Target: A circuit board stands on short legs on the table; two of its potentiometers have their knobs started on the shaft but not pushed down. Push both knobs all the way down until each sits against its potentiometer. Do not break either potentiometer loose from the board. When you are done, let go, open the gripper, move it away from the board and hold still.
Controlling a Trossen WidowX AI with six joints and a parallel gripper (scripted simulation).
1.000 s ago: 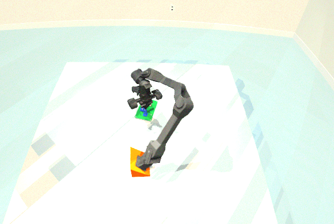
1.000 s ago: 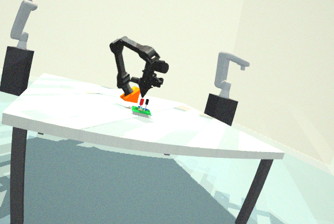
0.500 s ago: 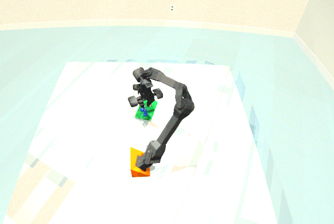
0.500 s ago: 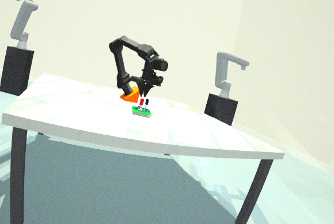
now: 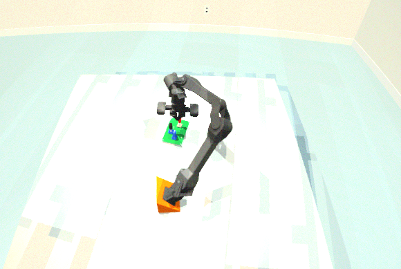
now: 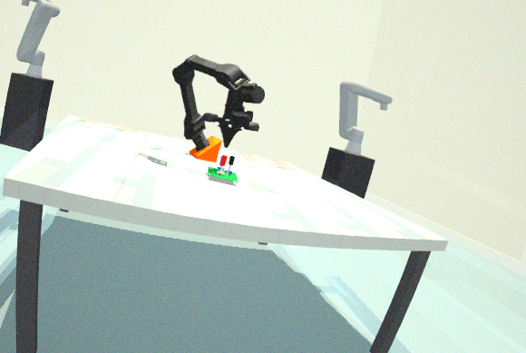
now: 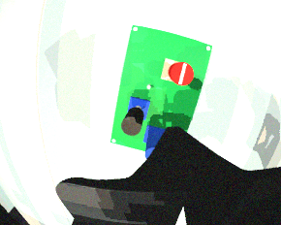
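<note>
Right now my gripper tip is 40 mm short of the red knob, 10 mm to the left of it and 40 mm above it. Also, from my gripper tip: blue knob (40 mm behind, 10 mm to the left, 50 mm below).
</note>
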